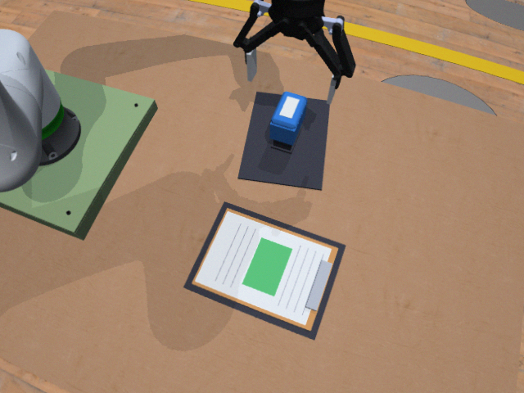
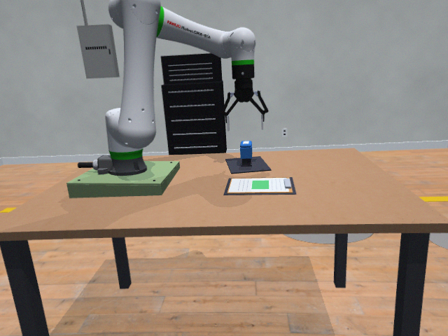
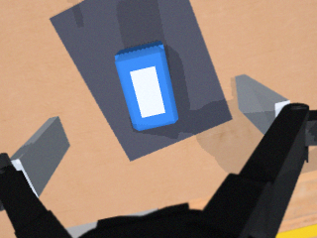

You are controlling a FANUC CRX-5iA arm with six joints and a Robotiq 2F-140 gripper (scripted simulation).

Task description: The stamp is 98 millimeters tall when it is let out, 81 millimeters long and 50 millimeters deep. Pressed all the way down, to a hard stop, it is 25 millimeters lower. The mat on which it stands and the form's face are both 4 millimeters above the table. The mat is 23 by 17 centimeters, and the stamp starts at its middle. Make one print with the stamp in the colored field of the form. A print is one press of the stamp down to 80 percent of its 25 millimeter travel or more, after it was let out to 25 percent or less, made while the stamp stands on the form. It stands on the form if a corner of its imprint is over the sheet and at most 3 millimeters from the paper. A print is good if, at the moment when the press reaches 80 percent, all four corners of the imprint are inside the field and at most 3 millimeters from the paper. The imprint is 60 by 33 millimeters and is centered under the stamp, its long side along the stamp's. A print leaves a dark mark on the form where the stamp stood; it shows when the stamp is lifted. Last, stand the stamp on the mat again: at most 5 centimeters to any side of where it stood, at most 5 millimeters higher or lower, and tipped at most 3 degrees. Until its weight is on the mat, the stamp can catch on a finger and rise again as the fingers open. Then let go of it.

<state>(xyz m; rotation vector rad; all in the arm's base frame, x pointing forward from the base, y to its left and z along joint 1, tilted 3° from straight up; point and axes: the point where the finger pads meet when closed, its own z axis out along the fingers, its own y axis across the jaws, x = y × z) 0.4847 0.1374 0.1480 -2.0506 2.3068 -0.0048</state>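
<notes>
My hand is 120 mm above the stamp. The rest, counted from my hand: form: 290 mm to the right, 160 mm below, 40 mm ahead; then dark mat: 170 mm below.
</notes>
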